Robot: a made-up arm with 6 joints.
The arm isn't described. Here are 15 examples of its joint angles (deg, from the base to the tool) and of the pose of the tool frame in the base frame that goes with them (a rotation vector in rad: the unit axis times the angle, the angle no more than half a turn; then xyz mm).
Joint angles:
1: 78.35 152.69 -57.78 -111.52 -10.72 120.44
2: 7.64 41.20 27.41 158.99 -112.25 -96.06
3: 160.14 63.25 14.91 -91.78 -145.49 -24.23
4: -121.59 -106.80 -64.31 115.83 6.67 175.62
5: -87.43 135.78 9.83 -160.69 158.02 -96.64
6: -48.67 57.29 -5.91 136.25 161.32 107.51
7: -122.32 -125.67 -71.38 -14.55 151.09 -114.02
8: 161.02 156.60 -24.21 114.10 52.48 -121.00
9: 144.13 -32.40 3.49 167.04 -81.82 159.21
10: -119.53 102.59 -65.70 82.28 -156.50 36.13
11: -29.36 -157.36 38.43 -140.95 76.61 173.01
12: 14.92 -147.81 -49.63 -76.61 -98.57 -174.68
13: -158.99 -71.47 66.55 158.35 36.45 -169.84
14: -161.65 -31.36 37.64 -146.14 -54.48 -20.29
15: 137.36 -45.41 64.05 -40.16 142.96 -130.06
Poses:
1: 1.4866 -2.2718 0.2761 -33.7 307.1 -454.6
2: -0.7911 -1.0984 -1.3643 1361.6 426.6 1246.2
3: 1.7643 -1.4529 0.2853 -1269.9 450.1 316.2
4: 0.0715 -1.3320 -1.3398 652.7 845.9 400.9
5: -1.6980 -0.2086 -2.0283 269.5 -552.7 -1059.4
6: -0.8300 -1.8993 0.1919 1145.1 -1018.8 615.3
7: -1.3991 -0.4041 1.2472 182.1 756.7 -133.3
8: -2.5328 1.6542 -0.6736 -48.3 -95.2 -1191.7
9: 2.6372 -0.2277 1.5180 124.3 -401.4 1751.1
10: 0.0843 -1.1609 -2.1791 -452.9 -729.0 -379.4
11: 0.1312 -2.1925 -0.7395 -822.2 693.3 -952.7
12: 2.0241 2.0685 0.1226 -505.2 -196.7 -321.1
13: -2.1180 -0.2642 -1.6151 1691.2 391.7 968.9
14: 0.3990 -0.9925 -0.1442 427.5 -84.8 1844.0
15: -0.5355 1.0493 0.5615 847.5 -511.3 1752.4
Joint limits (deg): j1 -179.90..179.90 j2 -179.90..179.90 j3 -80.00..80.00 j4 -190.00..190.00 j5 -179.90..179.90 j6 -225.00..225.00
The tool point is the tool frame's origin. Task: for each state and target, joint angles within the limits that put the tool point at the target. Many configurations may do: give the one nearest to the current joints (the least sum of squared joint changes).
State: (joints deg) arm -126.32 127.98 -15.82 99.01 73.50 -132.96
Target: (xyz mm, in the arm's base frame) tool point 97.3 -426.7 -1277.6
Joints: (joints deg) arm -91.78 145.00 -7.21 115.26 73.50 -132.96
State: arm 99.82 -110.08 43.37 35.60 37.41 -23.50
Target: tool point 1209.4 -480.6 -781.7
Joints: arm 147.50 -145.55 18.84 19.34 37.41 -23.50
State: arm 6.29 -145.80 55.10 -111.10 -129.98 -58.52
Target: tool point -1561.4 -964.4 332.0
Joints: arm 34.06 -98.62 79.55 -106.93 -129.98 -58.52
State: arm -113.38 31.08 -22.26 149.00 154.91 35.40
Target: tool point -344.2 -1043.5 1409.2
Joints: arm -118.78 24.04 -2.67 140.82 154.91 35.40
